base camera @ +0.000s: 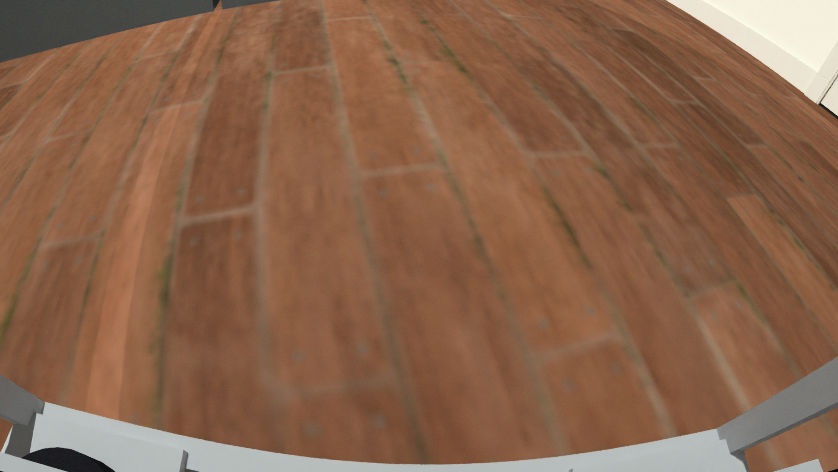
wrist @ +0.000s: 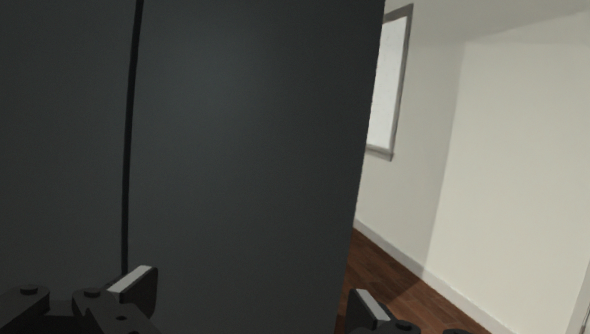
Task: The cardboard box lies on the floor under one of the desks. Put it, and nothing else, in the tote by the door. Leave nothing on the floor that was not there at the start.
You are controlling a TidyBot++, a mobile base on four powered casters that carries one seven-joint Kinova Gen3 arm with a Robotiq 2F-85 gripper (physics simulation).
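Frame: origin at the arm's base, x back, y up, z left, level; centimetres.
Seen in the pictures: gripper, fingertip midpoint: point(wrist: 252, 300).
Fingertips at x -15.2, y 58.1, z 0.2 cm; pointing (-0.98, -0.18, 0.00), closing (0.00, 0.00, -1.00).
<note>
A point is followed by its place in that frame.
My gripper point(wrist: 252, 300) @(x -15.2, y 58.1, z 0.2 cm) is open, with its two fingers wide apart at the bottom of the wrist view and no object between them. Behind the fingers stands a dark grey panel. The cardboard box, the desks and the tote do not show in either view.
The dark grey panels point(wrist: 240, 150) point(base camera: 105, 20) stand upright ahead, parted by a narrow dark gap. To their right are a pale wall point(wrist: 510, 150) @(x -173.7, y 62.5, z -129.7 cm) point(base camera: 779, 29) @(x -140.5, y -25.3, z -138.0 cm) and a window point(wrist: 390, 85) @(x -306.1, y 101.3, z -95.9 cm). Wooden floor point(base camera: 410, 234) @(x -41.6, y -39.7, z -2.3 cm) point(wrist: 385, 280) @(x -215.9, y -39.7, z -87.1 cm) runs up to the panels and past their right edge.
</note>
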